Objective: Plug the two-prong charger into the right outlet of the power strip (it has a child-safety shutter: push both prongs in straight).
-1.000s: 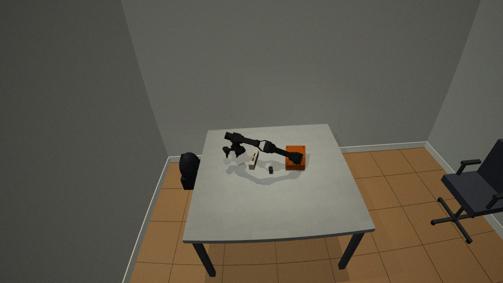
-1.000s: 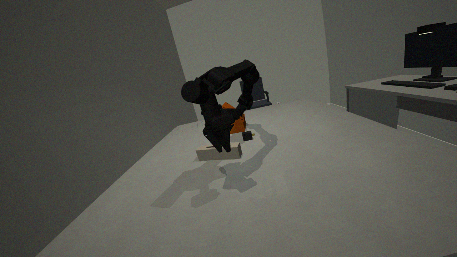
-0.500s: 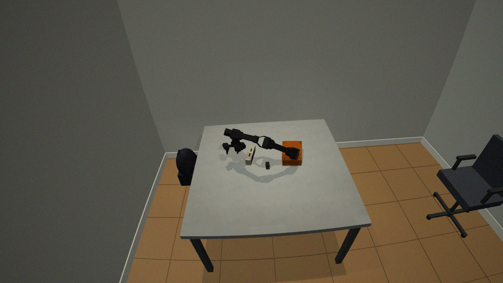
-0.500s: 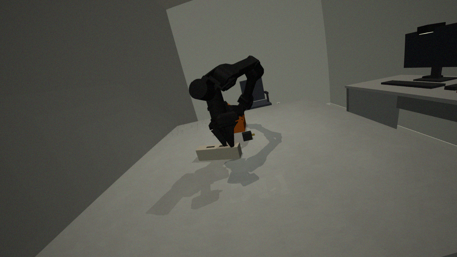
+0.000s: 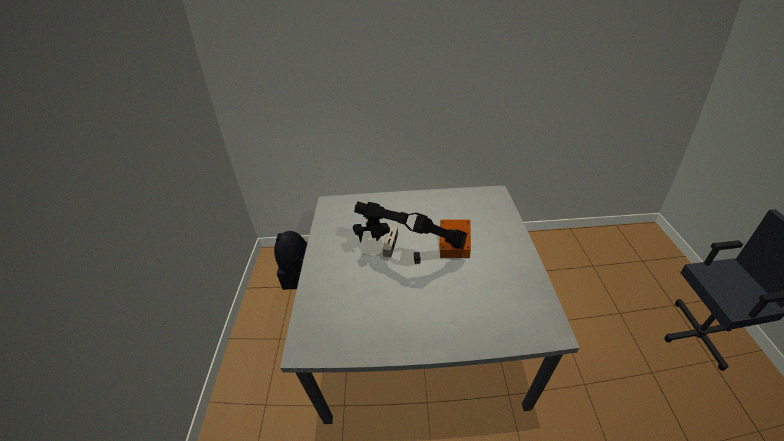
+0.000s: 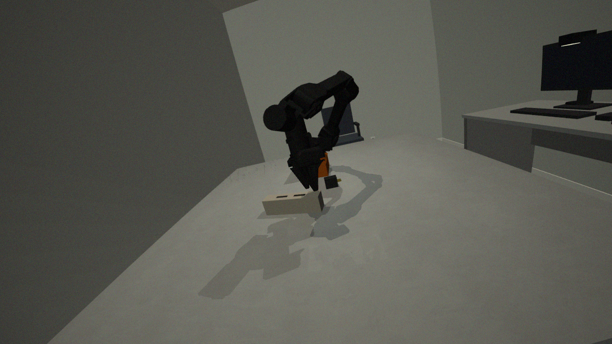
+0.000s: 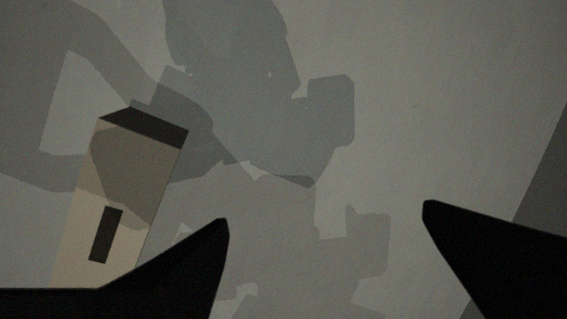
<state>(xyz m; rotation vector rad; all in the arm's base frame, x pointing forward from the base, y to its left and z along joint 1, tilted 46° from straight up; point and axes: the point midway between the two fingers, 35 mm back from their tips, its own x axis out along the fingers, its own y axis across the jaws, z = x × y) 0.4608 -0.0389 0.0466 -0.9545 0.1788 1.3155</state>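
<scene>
The two-prong charger lies 25 cm behind my gripper tip, 5 cm to the left of it and 9 cm below it.
</scene>
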